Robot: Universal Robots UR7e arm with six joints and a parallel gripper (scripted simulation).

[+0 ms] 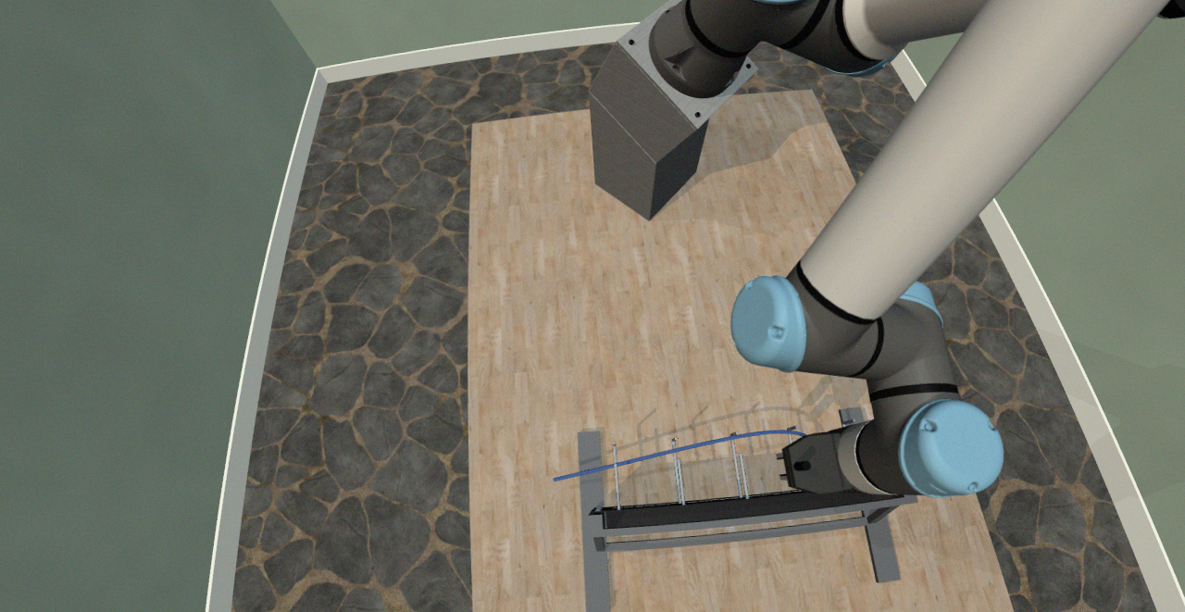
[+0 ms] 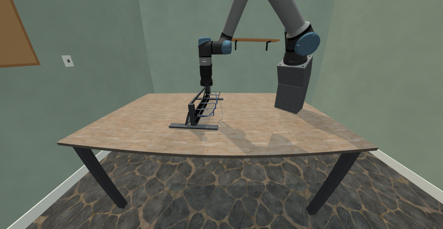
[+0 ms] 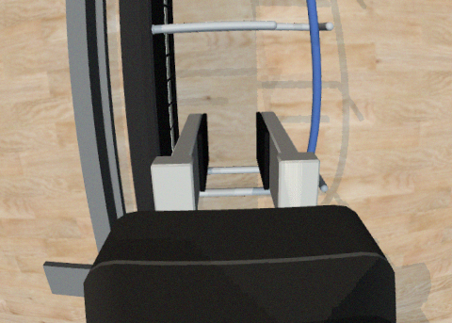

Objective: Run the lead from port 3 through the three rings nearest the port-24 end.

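Now: hand 6 cm short of the black patch panel rack, 5 cm to the left of it and 10 cm above it.
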